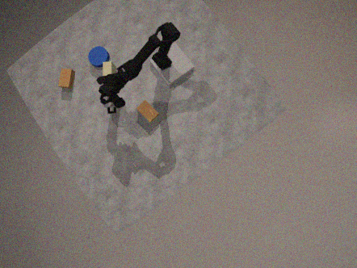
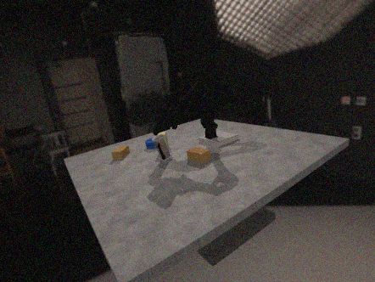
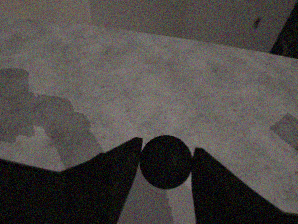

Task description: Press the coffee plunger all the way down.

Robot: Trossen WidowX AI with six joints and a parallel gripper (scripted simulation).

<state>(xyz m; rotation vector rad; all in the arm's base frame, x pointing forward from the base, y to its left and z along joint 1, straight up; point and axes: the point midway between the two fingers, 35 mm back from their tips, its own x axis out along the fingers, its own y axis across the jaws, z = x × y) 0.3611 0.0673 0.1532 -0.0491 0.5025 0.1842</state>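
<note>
My gripper tip is 2 cm past the coffee press, 1 cm to the right of it and 8 cm above it. Round my gripper tip: blue cylinder (6 cm behind, 30 cm to the right, 15 cm below).
</note>
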